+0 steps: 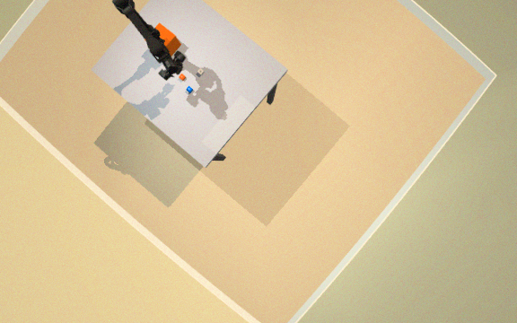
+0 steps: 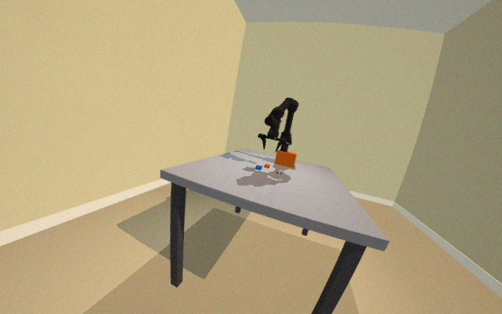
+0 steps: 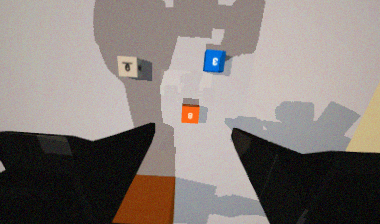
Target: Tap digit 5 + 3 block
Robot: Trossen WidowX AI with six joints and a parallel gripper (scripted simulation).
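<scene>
The orange block is 10 mm behind my gripper tip and 100 mm below it. From my gripper tip the other things lie so: blue block 70 mm ahead, 50 mm to the right, 100 mm below; then white block 80 mm ahead, 100 mm to the left, 100 mm below.
</scene>
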